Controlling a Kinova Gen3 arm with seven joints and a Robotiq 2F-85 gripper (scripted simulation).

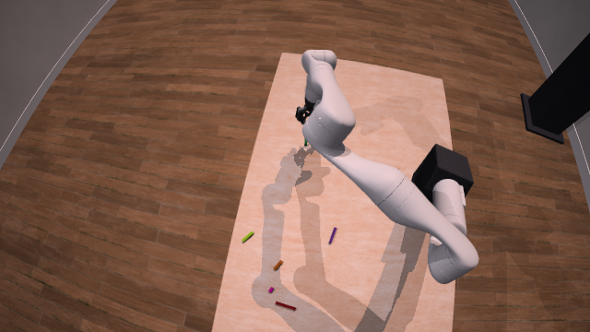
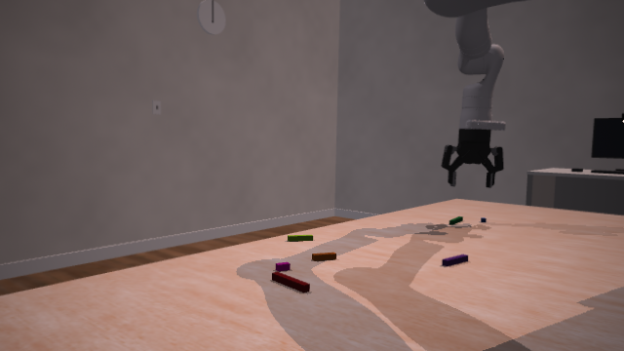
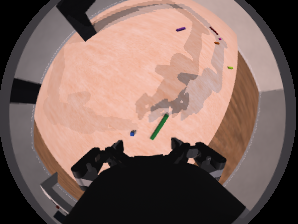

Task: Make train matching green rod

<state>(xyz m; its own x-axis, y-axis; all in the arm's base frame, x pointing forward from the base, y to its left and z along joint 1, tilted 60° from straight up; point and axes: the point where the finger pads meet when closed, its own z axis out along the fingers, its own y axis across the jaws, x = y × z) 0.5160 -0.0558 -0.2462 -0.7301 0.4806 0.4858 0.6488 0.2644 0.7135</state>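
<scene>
Right now the blue rod is 2 cm behind my hand, 3 cm to the right of it and 9 cm below it. Round my hand: green rod: 2 cm ahead, 4 cm to the left, 9 cm below; lime rod: 9 cm ahead, 49 cm to the left, 9 cm below; purple rod: 19 cm behind, 39 cm to the left, 9 cm below.
</scene>
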